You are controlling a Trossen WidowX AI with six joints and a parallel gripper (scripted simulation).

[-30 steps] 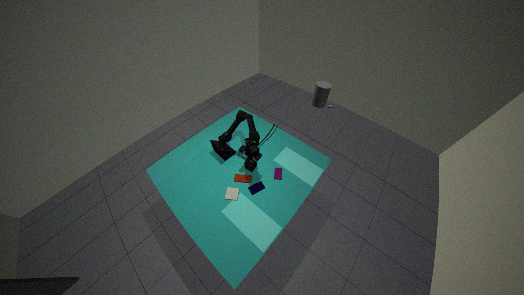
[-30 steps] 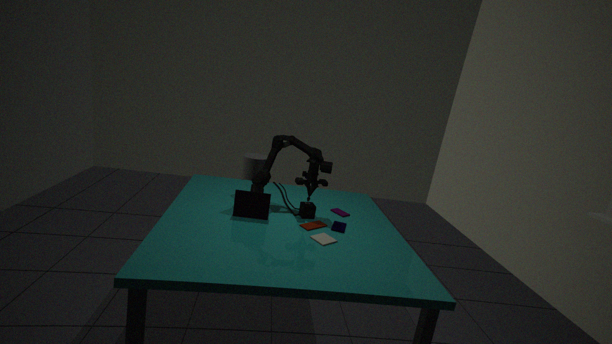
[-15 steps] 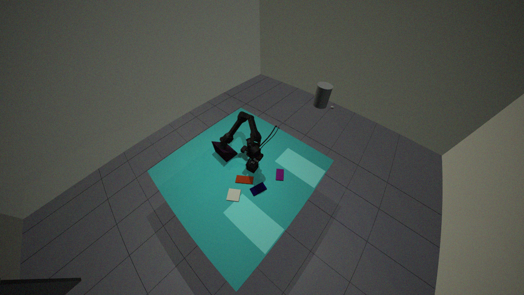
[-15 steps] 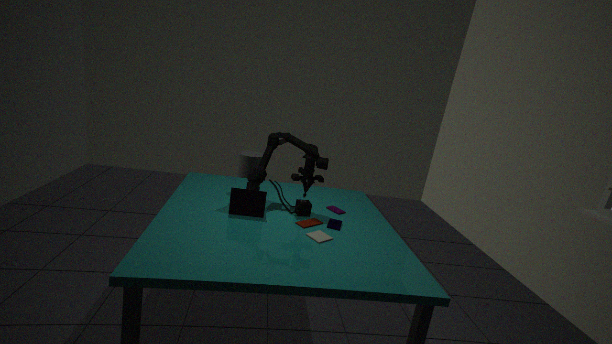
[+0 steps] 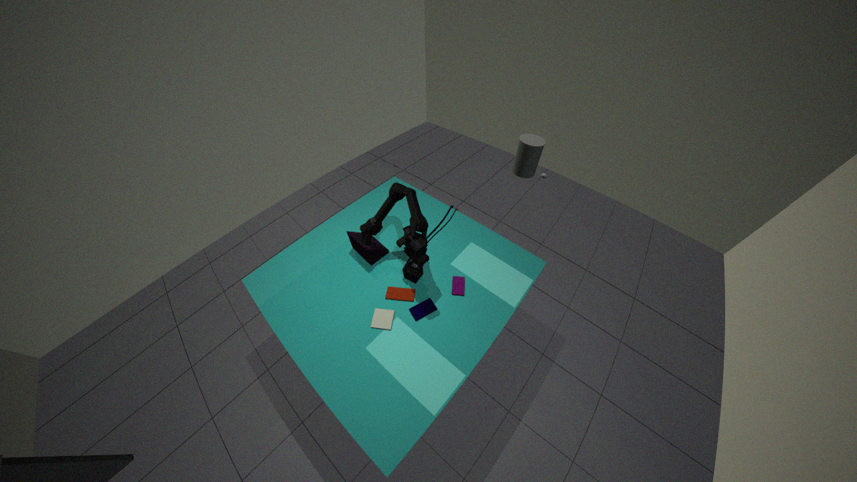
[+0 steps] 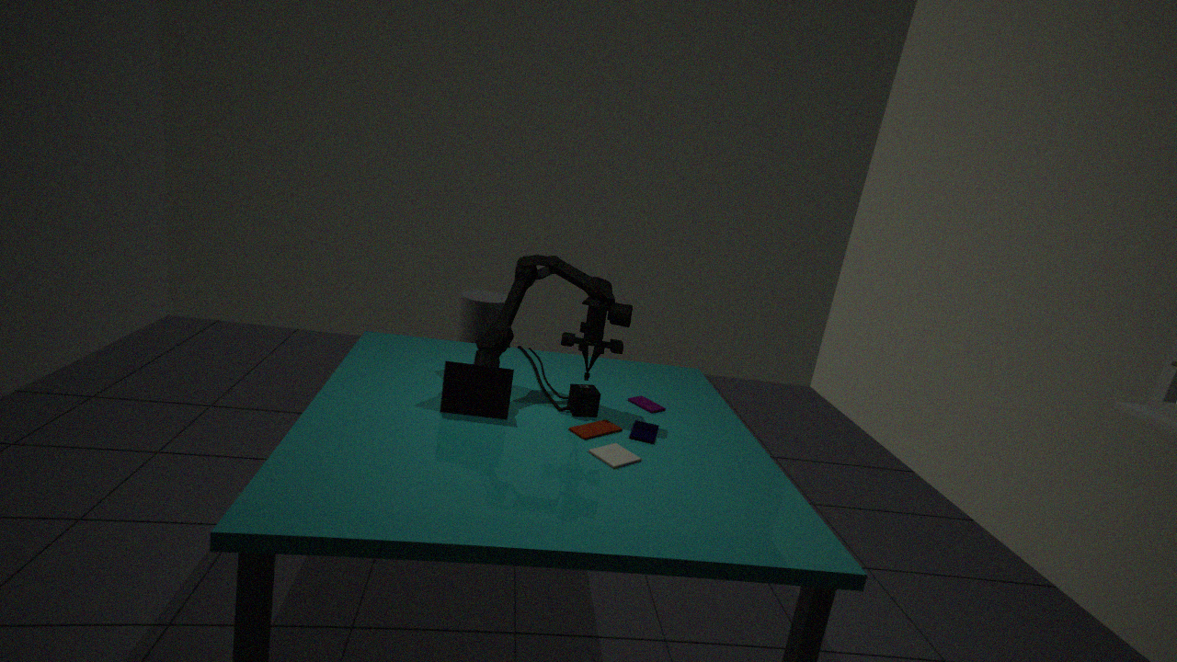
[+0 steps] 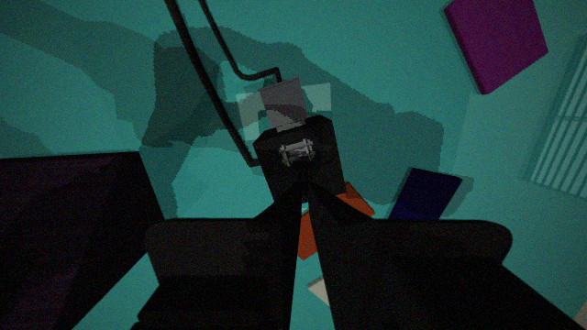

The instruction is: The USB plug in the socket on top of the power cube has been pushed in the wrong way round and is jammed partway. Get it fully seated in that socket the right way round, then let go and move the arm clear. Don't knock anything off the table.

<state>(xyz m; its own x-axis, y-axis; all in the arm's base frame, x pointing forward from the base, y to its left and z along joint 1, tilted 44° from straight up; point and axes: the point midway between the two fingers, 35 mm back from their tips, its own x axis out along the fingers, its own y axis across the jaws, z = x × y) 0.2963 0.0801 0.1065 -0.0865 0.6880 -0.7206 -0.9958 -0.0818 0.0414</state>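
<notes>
The USB plug is 2 cm below my gripper tip. Also, from my gripper tip: pale socket (1 cm to the left, 7 cm below); dark blue card (19 cm ahead, 10 cm to the right, 13 cm below); orange card (5 cm ahead, 13 cm to the right, 13 cm below).
</notes>
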